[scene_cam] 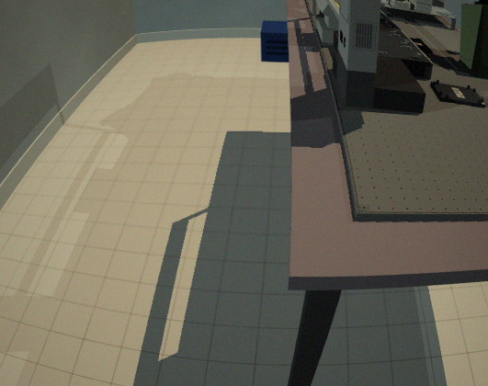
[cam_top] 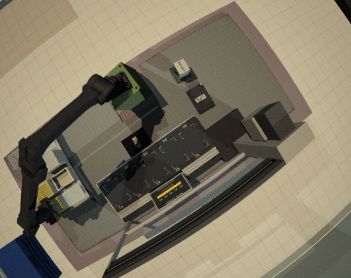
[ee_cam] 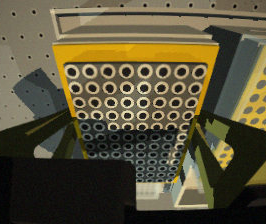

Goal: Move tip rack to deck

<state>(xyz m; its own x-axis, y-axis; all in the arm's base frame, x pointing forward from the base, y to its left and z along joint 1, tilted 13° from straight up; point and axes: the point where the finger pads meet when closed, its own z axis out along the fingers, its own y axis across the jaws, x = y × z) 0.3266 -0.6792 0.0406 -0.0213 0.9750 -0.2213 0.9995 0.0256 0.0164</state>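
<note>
The yellow tip rack lies 1 cm behind my hand, 1 cm to the left of it and 1 cm above it. Round my hand: shelf 16 cm behind, 6 cm to the left, 4 cm below; pale sealed block 22 cm behind, 13 cm to the left, 2 cm above; tan reservoir 11 cm behind, 13 cm to the left, 3 cm below.
</note>
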